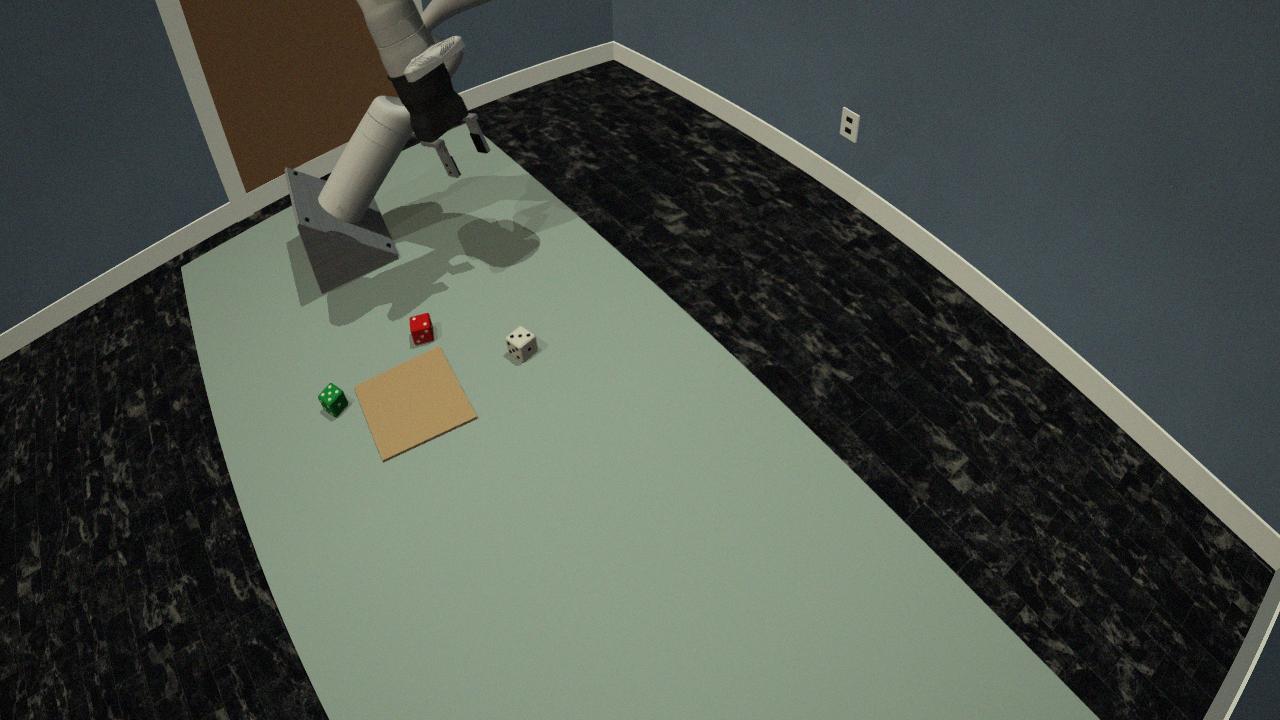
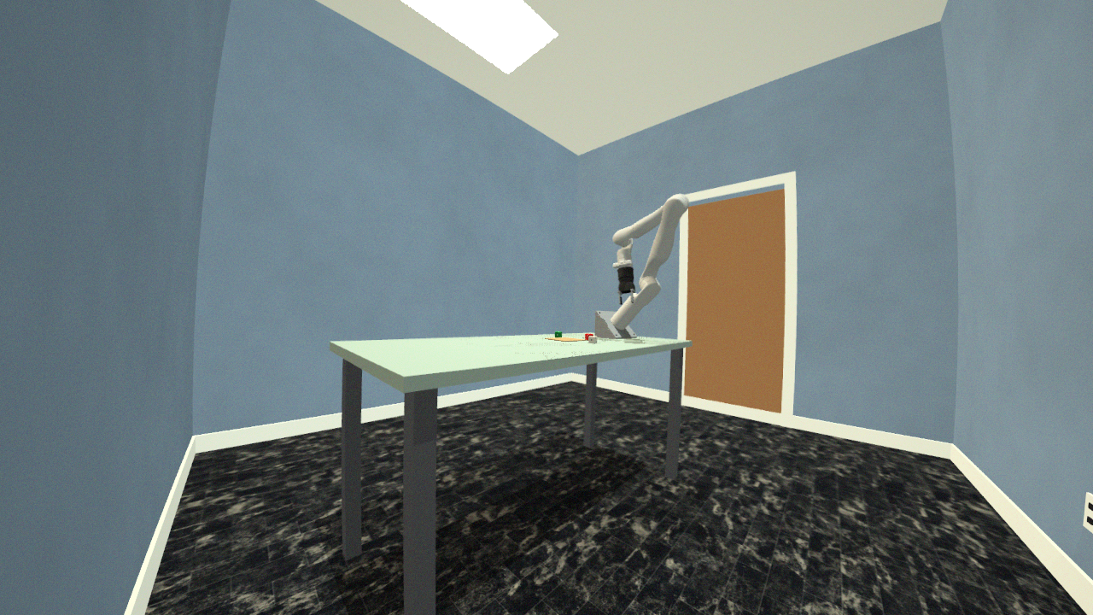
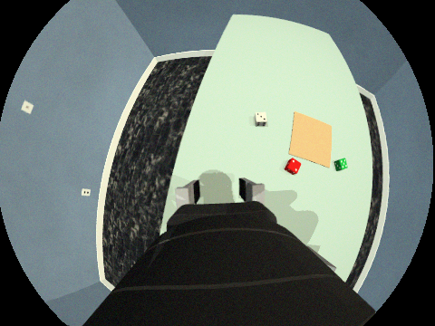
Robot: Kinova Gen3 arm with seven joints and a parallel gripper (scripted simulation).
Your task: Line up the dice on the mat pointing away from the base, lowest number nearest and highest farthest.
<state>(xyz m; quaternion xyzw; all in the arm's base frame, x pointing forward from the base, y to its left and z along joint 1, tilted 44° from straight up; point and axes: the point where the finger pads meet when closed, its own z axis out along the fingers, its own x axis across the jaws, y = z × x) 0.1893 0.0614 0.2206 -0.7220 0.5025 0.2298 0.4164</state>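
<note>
My gripper is now 17 cm short of the green die, 29 cm to the left of it and 18 cm above it. Also, from my hand: tan mat (22 cm ahead, 18 cm to the right, 20 cm below); red die (11 cm ahead, 13 cm to the right, 18 cm below); white die (21 cm ahead, 1 cm to the right, 18 cm below).
</note>
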